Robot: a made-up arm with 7 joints.
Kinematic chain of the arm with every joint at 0, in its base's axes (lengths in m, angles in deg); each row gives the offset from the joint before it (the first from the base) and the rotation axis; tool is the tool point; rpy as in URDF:
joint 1: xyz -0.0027 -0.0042 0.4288 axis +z
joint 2: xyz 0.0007 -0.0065 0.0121 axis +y
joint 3: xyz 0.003 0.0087 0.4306 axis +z
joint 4: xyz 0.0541 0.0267 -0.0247 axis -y
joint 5: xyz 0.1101 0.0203 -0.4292 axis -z
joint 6: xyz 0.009 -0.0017 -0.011 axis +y
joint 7: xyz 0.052 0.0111 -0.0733 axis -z
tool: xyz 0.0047 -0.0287 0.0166 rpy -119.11 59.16 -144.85
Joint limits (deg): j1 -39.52..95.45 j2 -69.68..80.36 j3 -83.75..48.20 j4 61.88..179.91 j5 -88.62..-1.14 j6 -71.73..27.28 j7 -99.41..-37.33
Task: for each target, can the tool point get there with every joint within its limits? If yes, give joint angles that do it. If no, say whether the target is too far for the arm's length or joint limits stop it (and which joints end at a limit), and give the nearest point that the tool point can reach.
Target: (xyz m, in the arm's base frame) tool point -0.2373 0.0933 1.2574
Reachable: yes | joints -22.49 -46.16 -14.33 110.50 -31.97 -35.23 -53.73
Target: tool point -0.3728 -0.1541 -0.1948
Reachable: no: joint limits stop it (at a limit: joint 1, joint 2, joint 4, joint 5, joint 6, joint 7) | nearest point -0.3382 0.2833 0.0010 | short by 0.480 m
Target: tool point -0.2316 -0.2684 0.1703
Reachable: no: joint limits stop it (at a limit: joint 1, joint 2, joint 4, joint 5, joint 6, joint 7) | nearest point -0.0659 -0.5433 0.1411 | short by 0.322 m
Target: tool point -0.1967 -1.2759 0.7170
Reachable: no: too far | nearest point -0.1411 -0.9114 0.6909 | short by 0.370 m
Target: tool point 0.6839 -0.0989 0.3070
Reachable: yes | joints 16.80 53.67 -46.46 74.80 -62.54 -21.41 -84.89
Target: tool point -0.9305 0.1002 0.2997
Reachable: no: joint limits stop it (at a limit: joint 2, joint 4) | nearest point -0.8474 0.0908 0.5661 | short by 0.279 m
